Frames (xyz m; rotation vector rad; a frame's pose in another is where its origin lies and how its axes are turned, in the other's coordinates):
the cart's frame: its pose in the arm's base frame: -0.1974 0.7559 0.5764 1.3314 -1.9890 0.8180
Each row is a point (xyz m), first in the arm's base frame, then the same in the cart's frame.
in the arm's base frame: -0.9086 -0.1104 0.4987
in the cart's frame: 0.6556 0.4148 0.8127
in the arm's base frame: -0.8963 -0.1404 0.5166
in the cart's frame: 0.6824 0.3912 0.8226
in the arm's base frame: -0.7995 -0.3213 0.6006
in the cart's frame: 0.8184 0.2316 0.8945
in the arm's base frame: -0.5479 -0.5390 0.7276
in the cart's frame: 0.9593 -0.0915 0.9454
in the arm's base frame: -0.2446 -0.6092 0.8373
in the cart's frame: 0.9873 -0.4152 0.8870
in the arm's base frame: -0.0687 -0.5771 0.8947
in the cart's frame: 0.9574 -0.5796 0.8013
